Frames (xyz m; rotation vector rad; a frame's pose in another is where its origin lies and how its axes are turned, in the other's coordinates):
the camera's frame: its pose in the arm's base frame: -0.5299 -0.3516 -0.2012 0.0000 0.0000 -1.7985
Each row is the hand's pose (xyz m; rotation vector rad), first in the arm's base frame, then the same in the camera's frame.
Working: the arm's base frame: its pose in the camera's frame: -0.4621 0.4369 0.2012 0.0000 0.0000 1.7985

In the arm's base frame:
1: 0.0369 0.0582 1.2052 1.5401 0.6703 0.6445
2: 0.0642 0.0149 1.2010 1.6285 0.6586 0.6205
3: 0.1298 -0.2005 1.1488 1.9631 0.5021 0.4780
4: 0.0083 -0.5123 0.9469 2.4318 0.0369 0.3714
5: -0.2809 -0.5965 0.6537 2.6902 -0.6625 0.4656
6: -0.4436 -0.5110 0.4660 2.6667 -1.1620 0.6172
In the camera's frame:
1: -0.5272 0.4597 1.4064 0.5369 2.0097 1.8821
2: -0.4912 0.4960 1.4022 0.6118 2.0711 1.8076
3: -0.2961 0.6086 1.3500 0.9812 2.1905 1.4831
4: 0.0351 0.5606 1.1481 1.6842 2.1864 1.0370
5: 0.1824 0.2979 0.8549 -2.3801 -1.8388 -0.7147
6: 0.1358 0.1201 0.6672 -2.5304 -1.3442 -0.5713

